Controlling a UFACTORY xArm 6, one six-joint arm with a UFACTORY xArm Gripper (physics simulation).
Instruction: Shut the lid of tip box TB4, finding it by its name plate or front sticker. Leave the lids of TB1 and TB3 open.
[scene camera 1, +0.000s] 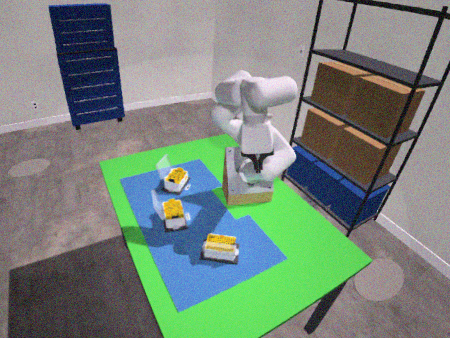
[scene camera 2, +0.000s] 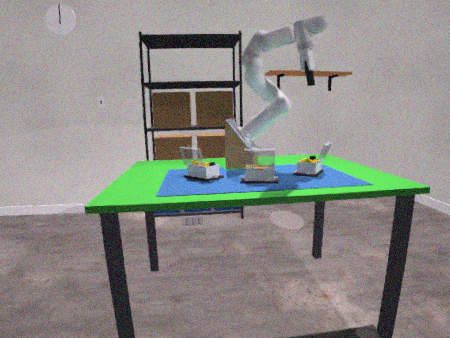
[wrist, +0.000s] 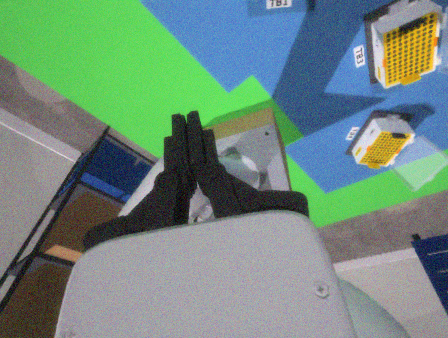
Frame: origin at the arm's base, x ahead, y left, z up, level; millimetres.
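Seen in the pictures: gripper, fingertip midpoint: (scene camera 1: 258, 171) (scene camera 2: 311, 85) (wrist: 189, 128); arm's base, link origin: (scene camera 1: 251, 170) (scene camera 2: 244, 135).
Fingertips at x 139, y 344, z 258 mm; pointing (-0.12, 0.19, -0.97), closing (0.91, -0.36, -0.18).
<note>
Pixels of each thing's top centre, then the offset from my fingertips to it. Level surfaces: height alone.
- far box, top centre: (wrist: 386, 153) (scene camera 2: 203, 161) (scene camera 1: 176, 173) 217 mm ahead, 505 mm right, 342 mm down
- TB3, top centre: (wrist: 413, 56) (scene camera 1: 173, 207) 265 mm ahead, 249 mm right, 342 mm down
- blue mat, surface height: 416 mm down
- green table, surface height: 419 mm down
Three white tip boxes with yellow racks have clear lids standing open. The far box (scene camera 1: 176, 181) (scene camera 2: 202, 171) (wrist: 382, 144) has a plate too blurred to read surely; by elimination it is TB4. Its lid (scene camera 1: 163, 166) (scene camera 2: 191, 155) (wrist: 421, 162) is tilted up and back. TB3 (scene camera 1: 174, 216) (scene camera 2: 260, 174) (wrist: 410, 50) is the middle box, named by its plate (wrist: 359, 56). TB1 (scene camera 1: 220, 250) (scene camera 2: 309, 167) is nearest in scene camera 1; its plate (wrist: 278, 3) shows at the wrist view's top edge. My gripper (scene camera 1: 258, 171) (scene camera 2: 311, 84) (wrist: 189, 128) is shut and empty, high above the boxes' level.
The boxes stand on a blue mat (scene camera 1: 200, 287) (scene camera 2: 175, 187) on the green table (scene camera 1: 320, 260) (scene camera 2: 120, 192). The arm's tilted base block (scene camera 1: 250, 198) (scene camera 2: 234, 150) (wrist: 240, 125) stands beside the mat. A black shelf rack (scene camera 1: 363, 67) (scene camera 2: 190, 41) stands beyond the table.
</note>
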